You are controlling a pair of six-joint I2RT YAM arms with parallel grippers.
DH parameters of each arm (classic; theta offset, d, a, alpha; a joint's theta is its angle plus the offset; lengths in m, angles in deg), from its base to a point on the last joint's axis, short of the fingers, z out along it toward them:
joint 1: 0 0.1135 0.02 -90
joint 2: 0 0 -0.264 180
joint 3: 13.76 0 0.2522 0
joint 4: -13.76 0 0.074 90
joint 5: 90 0 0 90
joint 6: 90 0.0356 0 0
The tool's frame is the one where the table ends.
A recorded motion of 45 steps. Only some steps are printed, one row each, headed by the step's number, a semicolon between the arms.
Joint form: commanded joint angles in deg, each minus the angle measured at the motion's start. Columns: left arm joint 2, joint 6, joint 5, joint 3, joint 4, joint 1; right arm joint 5, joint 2, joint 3, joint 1, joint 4, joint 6.
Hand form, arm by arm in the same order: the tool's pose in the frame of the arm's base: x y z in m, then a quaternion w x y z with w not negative. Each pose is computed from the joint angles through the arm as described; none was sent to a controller.
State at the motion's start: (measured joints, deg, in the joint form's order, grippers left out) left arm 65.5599 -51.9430 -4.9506 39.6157 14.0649 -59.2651; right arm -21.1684 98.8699 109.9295 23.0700 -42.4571 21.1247
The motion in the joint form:
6: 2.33 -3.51 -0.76 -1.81 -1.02 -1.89; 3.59 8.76 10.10 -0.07 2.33 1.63
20: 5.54 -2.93 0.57 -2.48 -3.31 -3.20; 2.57 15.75 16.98 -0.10 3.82 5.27
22: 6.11 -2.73 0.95 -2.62 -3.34 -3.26; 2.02 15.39 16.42 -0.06 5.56 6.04
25: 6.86 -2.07 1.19 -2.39 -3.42 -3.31; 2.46 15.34 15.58 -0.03 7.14 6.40
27: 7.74 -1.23 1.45 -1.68 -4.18 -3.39; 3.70 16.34 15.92 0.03 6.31 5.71
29: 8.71 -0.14 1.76 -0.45 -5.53 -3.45; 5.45 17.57 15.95 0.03 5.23 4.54
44: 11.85 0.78 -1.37 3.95 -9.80 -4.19; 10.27 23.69 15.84 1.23 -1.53 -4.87
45: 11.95 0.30 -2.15 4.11 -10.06 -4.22; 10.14 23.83 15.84 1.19 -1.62 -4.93
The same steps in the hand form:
6: 0.1321 -0.2324 0.2551 0.34607 0.01036 0.80354 -0.48420; 0.3841 0.1747 0.4261 0.41996 -0.08082 0.84572 0.31916
20: 0.1281 -0.2398 0.2330 0.31325 0.03424 0.83384 -0.45322; 0.4128 0.1873 0.4164 0.41554 -0.06012 0.84066 0.34207
22: 0.1280 -0.2407 0.2296 0.30877 0.03839 0.83725 -0.44966; 0.4125 0.1879 0.4190 0.42169 -0.05943 0.83345 0.35214
25: 0.1286 -0.2427 0.2275 0.30746 0.04508 0.83980 -0.44517; 0.4143 0.1886 0.4173 0.42758 -0.05605 0.83043 0.35273
27: 0.1294 -0.2455 0.2264 0.30528 0.05361 0.84369 -0.43830; 0.4185 0.1901 0.4100 0.42388 -0.05374 0.83815 0.33903
29: 0.1307 -0.2491 0.2268 0.30308 0.06421 0.84804 -0.42994; 0.4241 0.1914 0.3988 0.41780 -0.05164 0.84954 0.31791
44: 0.1351 -0.2617 0.2306 0.31145 0.06480 0.86088 -0.39710; 0.4400 0.2061 0.3385 0.35896 -0.10294 0.90004 0.22466
45: 0.1355 -0.2618 0.2306 0.31377 0.05817 0.86200 -0.39386; 0.4405 0.2060 0.3372 0.35703 -0.10344 0.90073 0.22474

